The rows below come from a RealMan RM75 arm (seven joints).
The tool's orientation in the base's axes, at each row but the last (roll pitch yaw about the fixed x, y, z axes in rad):
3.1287, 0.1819, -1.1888
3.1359, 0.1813, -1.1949
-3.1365, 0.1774, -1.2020
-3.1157, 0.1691, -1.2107
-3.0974, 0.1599, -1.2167
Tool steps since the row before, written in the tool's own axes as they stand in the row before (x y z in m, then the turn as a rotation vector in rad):
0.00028, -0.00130, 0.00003, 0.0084, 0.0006, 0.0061
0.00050, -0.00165, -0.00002, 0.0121, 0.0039, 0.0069
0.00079, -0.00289, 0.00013, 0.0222, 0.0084, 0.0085
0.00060, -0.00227, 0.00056, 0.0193, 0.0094, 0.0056
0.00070, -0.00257, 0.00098, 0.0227, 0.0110, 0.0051
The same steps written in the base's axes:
0.00131, 0.00024, -0.00010, 0.0020, -0.0069, -0.0075
0.00172, 0.00015, -0.00008, 0.0002, -0.0114, -0.0089
0.00297, 0.00034, -0.00025, -0.0005, -0.0220, -0.0123
0.00232, 0.00033, -0.00059, -0.0023, -0.0201, -0.0090
0.00264, 0.00039, -0.00097, -0.0026, -0.0239, -0.0091

